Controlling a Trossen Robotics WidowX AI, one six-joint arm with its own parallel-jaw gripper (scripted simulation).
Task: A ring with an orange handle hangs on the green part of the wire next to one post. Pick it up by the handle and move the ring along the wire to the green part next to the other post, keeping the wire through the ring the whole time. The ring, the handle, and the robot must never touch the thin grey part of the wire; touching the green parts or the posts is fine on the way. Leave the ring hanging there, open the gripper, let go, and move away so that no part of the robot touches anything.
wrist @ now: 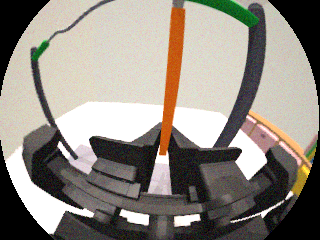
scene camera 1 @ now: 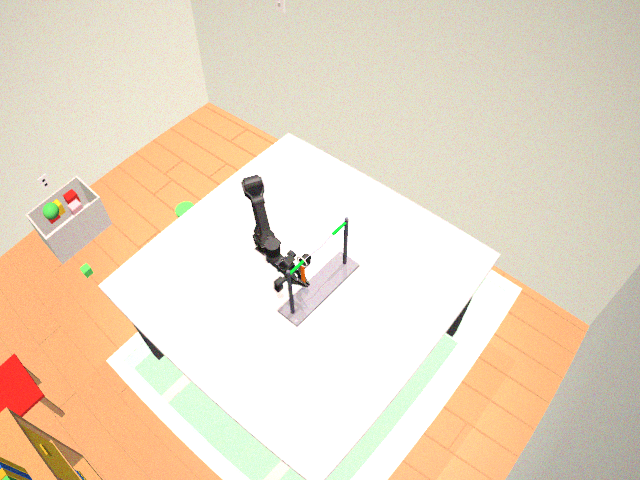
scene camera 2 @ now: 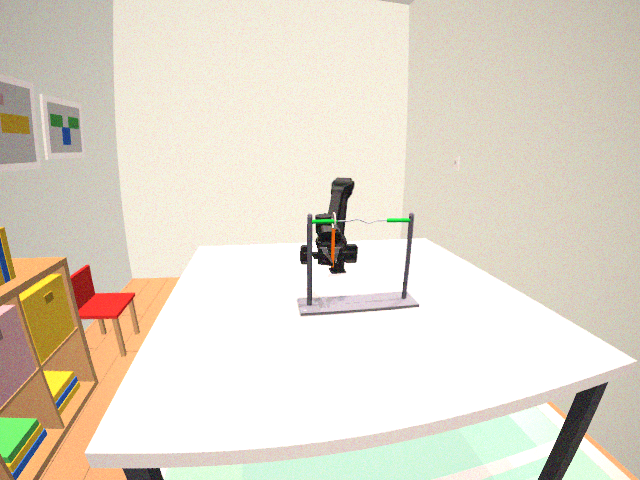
Labels:
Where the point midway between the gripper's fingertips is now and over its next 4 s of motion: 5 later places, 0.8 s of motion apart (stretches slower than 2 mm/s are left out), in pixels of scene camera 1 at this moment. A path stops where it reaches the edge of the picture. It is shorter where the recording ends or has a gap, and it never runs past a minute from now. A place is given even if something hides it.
The gripper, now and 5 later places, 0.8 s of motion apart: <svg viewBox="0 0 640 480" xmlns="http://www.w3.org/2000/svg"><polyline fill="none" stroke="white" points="308,285 313,281 319,276 320,274 314,274 323,264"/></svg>

